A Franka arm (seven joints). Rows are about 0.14 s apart.
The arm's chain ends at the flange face. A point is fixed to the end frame.
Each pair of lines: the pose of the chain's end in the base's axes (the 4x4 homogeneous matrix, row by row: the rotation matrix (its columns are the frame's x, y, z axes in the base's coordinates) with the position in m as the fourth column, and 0 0 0 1 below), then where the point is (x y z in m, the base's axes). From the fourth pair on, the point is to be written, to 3 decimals.
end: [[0.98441 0.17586 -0.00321 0.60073], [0.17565 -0.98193 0.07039 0.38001], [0.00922 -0.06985 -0.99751 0.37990], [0 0 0 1]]
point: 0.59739 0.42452 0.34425
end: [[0.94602 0.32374 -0.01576 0.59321], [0.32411 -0.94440 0.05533 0.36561], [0.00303 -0.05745 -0.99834 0.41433], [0 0 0 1]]
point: 0.58304 0.40859 0.37811
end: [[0.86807 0.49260 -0.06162 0.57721], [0.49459 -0.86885 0.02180 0.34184], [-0.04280 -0.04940 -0.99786 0.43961], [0 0 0 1]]
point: 0.55788 0.38108 0.40288
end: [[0.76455 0.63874 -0.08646 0.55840], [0.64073 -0.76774 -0.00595 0.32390], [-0.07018 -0.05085 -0.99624 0.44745], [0 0 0 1]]
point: 0.532 0.358 0.411
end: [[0.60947 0.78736 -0.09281 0.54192], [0.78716 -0.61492 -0.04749 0.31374], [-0.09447 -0.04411 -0.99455 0.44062], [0 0 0 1]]
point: 0.508 0.341 0.404
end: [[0.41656 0.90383 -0.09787 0.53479], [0.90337 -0.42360 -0.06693 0.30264], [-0.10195 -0.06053 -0.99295 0.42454], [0 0 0 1]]
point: 0.495 0.322 0.388
